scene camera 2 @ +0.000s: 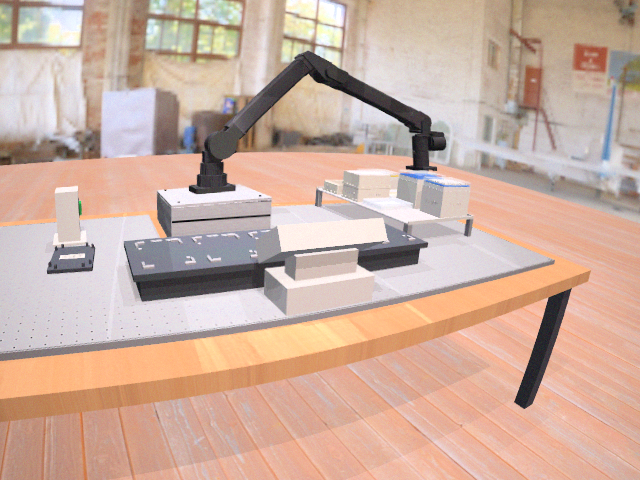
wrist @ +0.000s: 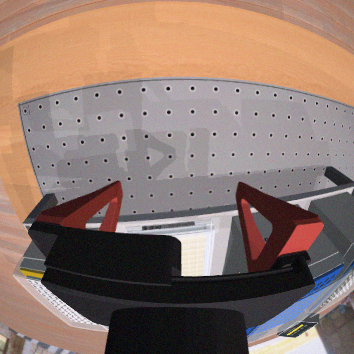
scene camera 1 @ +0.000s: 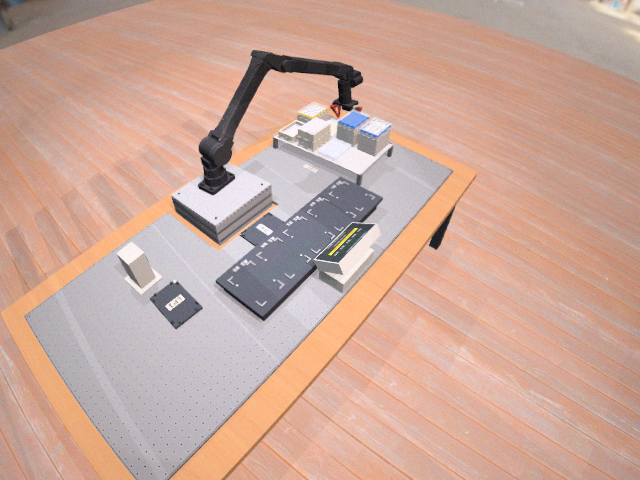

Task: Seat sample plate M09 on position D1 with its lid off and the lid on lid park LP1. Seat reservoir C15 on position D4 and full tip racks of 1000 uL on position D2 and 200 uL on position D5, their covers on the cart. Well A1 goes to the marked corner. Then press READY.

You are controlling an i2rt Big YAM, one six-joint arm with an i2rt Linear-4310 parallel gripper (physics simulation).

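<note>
The gripper (scene camera 1: 347,110) (wrist: 180,185) is open and empty, low at the far side of the cart (scene camera 1: 361,163) (scene camera 2: 413,216). Its fingers are hidden behind the racks in scene camera 2. In the wrist view a cream plate with a clear rim (wrist: 196,247) shows below and between the fingers. A yellow-edged tip rack (scene camera 1: 313,109) (wrist: 52,300) stands on one side. A solid-blue-topped tip rack (scene camera 1: 353,120) and a blue-and-white one (scene camera 1: 375,136) (scene camera 2: 445,198) stand on the other. The dark deck (scene camera 1: 305,240) (scene camera 2: 175,258) carries white corner marks and bears no labware. Labels are too small to read.
Cream boxes (scene camera 1: 314,135) (scene camera 2: 364,184), a low tray (scene camera 1: 289,130) and a flat pale piece (scene camera 1: 334,148) (scene camera 2: 387,203) are on the cart. A display console (scene camera 1: 347,246) (scene camera 2: 330,235) stands before the deck. A post (scene camera 1: 136,266) with a green button (scene camera 2: 80,207) stands beside a dark pad (scene camera 1: 175,313).
</note>
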